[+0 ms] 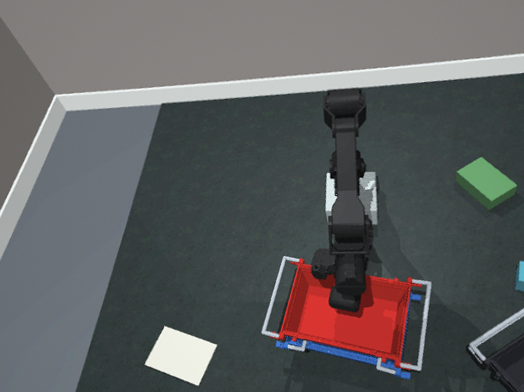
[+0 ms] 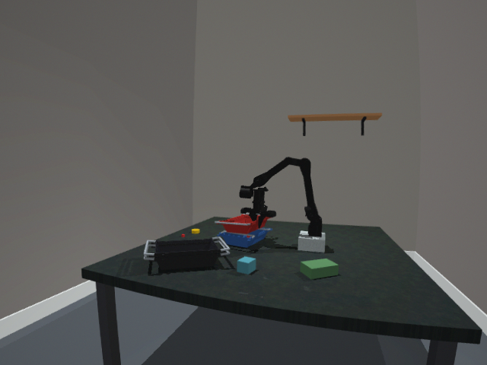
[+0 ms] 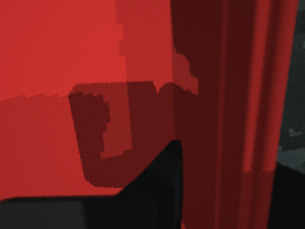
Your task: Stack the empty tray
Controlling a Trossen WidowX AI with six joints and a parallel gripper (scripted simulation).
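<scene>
The red tray is 70 mm ahead of my gripper tip, 20 mm to the right of it and 30 mm above it. Round my gripper tip: small red cube: 240 mm ahead, 110 mm to the right, 80 mm below; then white flat plate: 140 mm ahead, 420 mm to the right, 80 mm below; then teal cube: 60 mm behind, 390 mm to the left, 60 mm below.
</scene>
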